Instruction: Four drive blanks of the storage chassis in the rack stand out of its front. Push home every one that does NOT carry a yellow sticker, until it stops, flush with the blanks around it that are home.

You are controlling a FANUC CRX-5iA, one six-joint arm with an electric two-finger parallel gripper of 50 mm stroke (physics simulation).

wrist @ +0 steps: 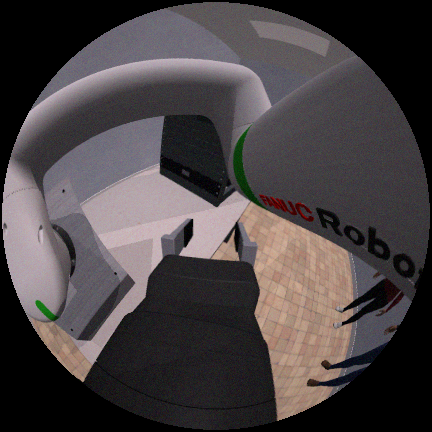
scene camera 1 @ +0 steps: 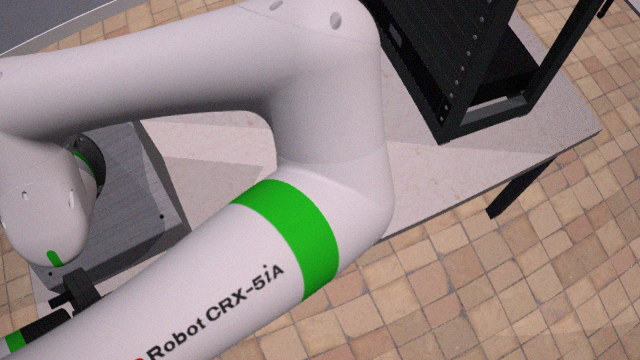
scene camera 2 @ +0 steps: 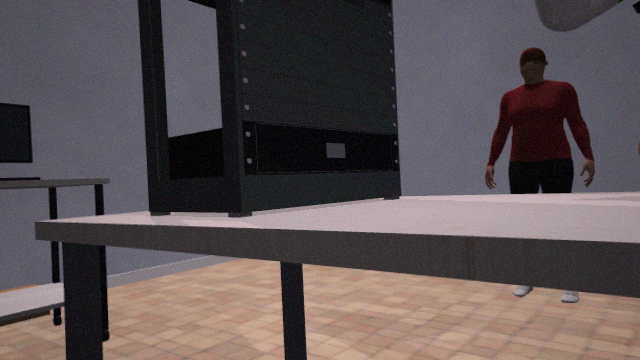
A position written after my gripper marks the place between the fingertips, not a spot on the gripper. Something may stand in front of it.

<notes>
I see my gripper [wrist: 213, 228] and a rack [scene camera 2: 309, 108].
The rack is seen too in the wrist view [wrist: 191, 155] and in scene camera 1 [scene camera 1: 448, 63].
</notes>
